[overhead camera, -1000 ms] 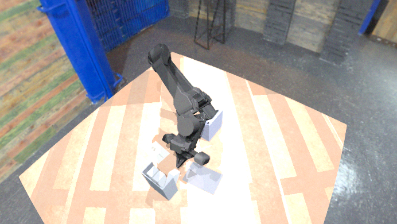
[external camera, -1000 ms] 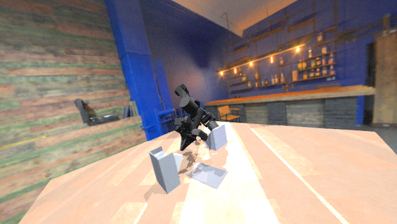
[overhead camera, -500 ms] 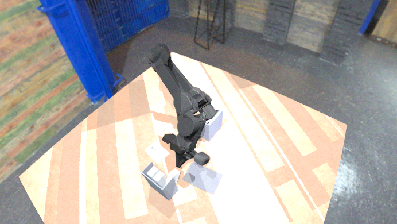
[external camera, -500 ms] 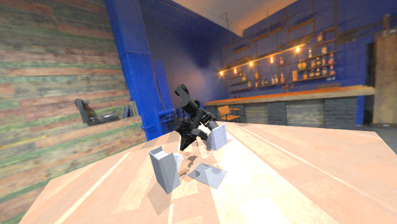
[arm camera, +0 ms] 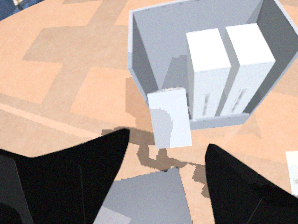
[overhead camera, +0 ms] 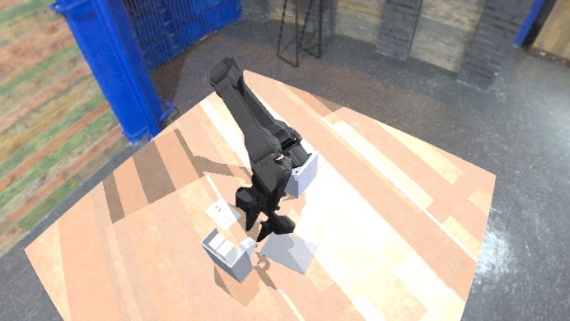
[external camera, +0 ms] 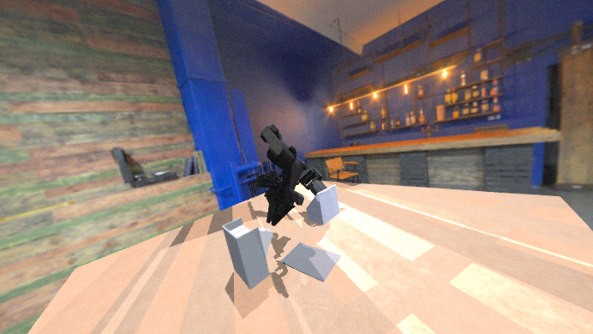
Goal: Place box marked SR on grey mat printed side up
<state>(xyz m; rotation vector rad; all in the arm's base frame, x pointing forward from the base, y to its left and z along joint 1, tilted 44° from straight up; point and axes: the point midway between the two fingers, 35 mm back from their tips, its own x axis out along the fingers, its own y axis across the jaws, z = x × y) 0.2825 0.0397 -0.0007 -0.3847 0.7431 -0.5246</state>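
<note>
My gripper tip is now 5 cm short of the SR box, 1 cm to the left of it and 6 cm above it. From my gripper tip the other things lie so: grey mat (6 cm behind, 7 cm to the left, 12 cm below); then flat white item (5 cm behind, 18 cm to the right, 12 cm below).
</note>
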